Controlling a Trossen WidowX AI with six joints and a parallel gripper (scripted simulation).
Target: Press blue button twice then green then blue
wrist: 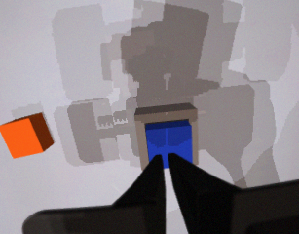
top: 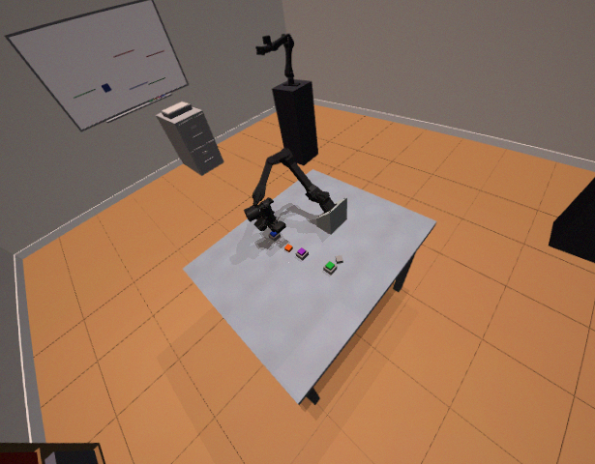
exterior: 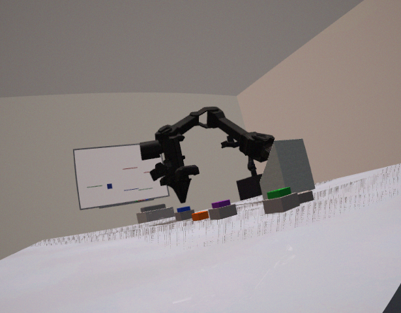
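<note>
Right now my gripper tip is 2 cm above the blue button. Also, from my gripper tip: orange block (2 cm ahead, 12 cm to the left, 4 cm below); then green button (1 cm behind, 37 cm to the left, 2 cm below); then purple button (1 cm ahead, 21 cm to the left, 2 cm below).
</note>
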